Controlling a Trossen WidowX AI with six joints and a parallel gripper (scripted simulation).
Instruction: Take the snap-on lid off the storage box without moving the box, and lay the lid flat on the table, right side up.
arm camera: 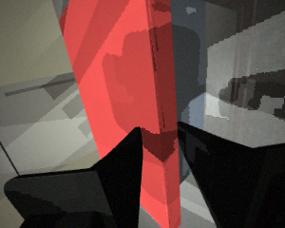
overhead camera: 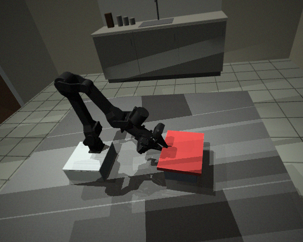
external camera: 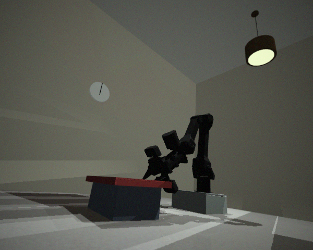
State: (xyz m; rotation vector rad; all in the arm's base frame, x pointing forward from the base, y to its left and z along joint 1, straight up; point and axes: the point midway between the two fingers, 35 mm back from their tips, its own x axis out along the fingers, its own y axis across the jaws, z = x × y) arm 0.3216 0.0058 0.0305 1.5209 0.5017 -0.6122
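Now: the red lid 8 cm ahead of my gripper tip. From my gripper tip the other things lie so: storage box: 8 cm ahead, 4 cm below.
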